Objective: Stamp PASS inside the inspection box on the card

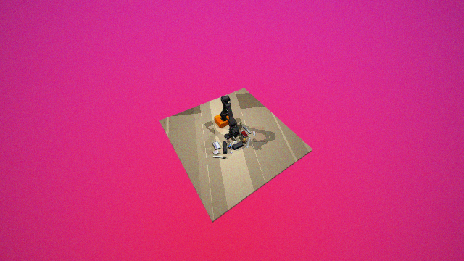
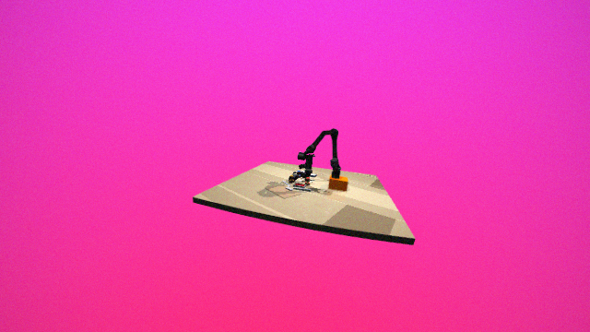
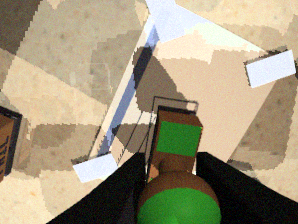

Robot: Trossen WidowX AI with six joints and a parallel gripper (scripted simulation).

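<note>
My gripper tip is 1 cm short of the white card and 3 cm above it. Also, from my gripper tip: long dark flat slab 7 cm ahead, 13 cm to the right, 1 cm below; then stamp 2 cm behind, 9 cm to the left; then stamp with blue knob 10 cm ahead, 8 cm to the right.
</note>
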